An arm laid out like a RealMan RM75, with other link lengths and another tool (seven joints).
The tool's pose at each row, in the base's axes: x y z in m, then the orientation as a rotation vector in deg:
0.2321, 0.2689, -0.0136, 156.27, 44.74, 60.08
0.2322, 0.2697, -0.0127, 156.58, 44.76, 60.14
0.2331, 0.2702, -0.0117, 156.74, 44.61, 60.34
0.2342, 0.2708, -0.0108, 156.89, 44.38, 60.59
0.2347, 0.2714, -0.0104, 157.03, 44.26, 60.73
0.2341, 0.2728, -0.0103, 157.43, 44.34, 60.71
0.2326, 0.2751, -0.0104, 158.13, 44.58, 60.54
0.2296, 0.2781, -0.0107, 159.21, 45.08, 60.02
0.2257, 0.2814, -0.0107, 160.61, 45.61, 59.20
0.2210, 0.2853, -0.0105, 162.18, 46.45, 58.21
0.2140, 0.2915, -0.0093, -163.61, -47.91, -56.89
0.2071, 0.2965, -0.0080, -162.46, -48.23, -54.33
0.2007, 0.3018, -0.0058, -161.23, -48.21, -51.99
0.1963, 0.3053, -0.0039, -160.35, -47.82, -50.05
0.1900, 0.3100, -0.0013, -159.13, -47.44, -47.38
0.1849, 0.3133, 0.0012, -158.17, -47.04, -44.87
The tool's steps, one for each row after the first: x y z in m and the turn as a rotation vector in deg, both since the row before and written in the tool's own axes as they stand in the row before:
0.0010, -0.0004, -0.0006, 0.27, 0.04, 0.14
0.0014, 0.0002, -0.0001, 0.09, 0.12, 0.18
0.0015, 0.0002, 0.0001, 0.05, 0.15, 0.23
0.0009, -0.0002, 0.0001, 0.08, 0.08, 0.15
0.0004, -0.0014, -0.0003, 0.36, -0.01, 0.14
0.0001, -0.0027, -0.0007, 0.66, -0.10, 0.18
-0.0006, -0.0040, -0.0014, 1.04, -0.31, 0.18
-0.0009, -0.0046, -0.0021, 1.28, -0.49, 0.28
-0.0010, -0.0054, -0.0026, 1.54, -0.57, 0.19
-0.0009, -0.0084, -0.0042, 2.18, -0.58, -0.03
-0.0014, -0.0074, -0.0041, 2.10, -0.80, 0.17
-0.0005, -0.0075, -0.0042, 2.08, -0.65, 0.38
-0.0002, -0.0051, -0.0031, 1.61, -0.59, 0.55
-0.0007, -0.0071, -0.0042, 2.21, -0.85, 0.64
-0.0007, -0.0054, -0.0036, 1.90, -0.91, 0.62

